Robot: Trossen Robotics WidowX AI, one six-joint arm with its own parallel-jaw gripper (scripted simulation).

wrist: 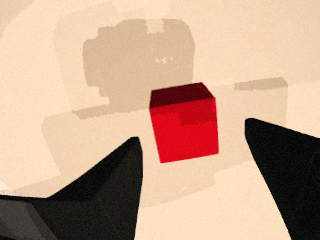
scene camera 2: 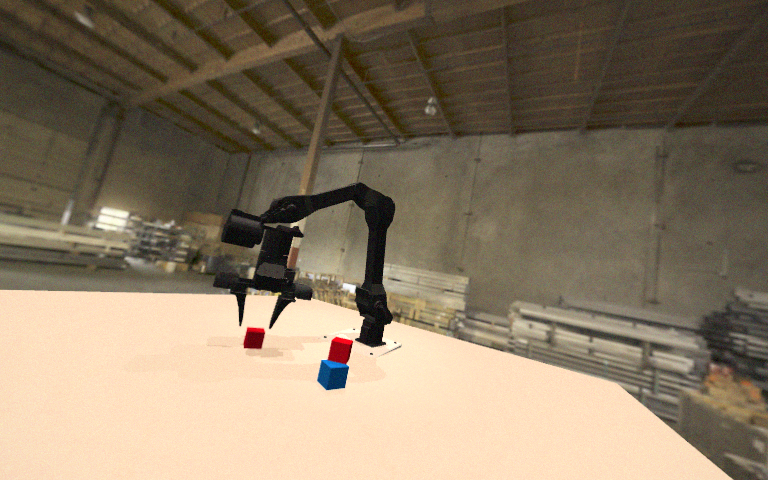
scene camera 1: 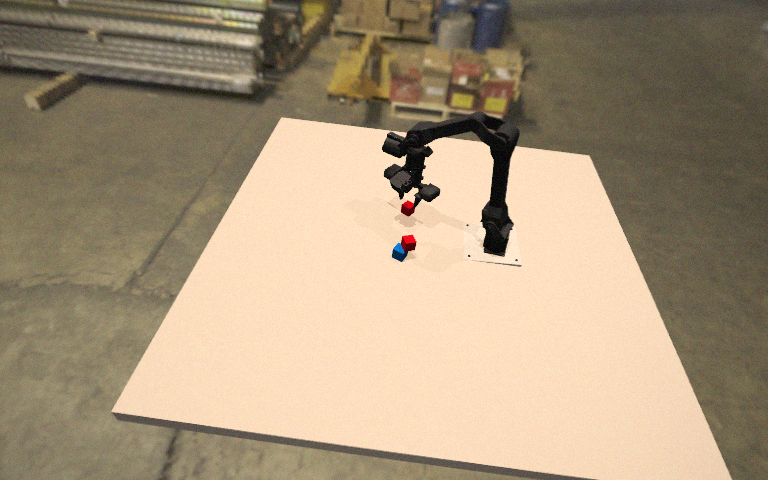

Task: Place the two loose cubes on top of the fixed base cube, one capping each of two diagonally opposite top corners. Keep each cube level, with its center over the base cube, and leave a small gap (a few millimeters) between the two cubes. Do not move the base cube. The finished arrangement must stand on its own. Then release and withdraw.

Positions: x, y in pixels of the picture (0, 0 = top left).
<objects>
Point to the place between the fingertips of my gripper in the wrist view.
At 193, 136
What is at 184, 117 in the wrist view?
A red cube.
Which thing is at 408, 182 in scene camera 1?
My gripper.
</objects>
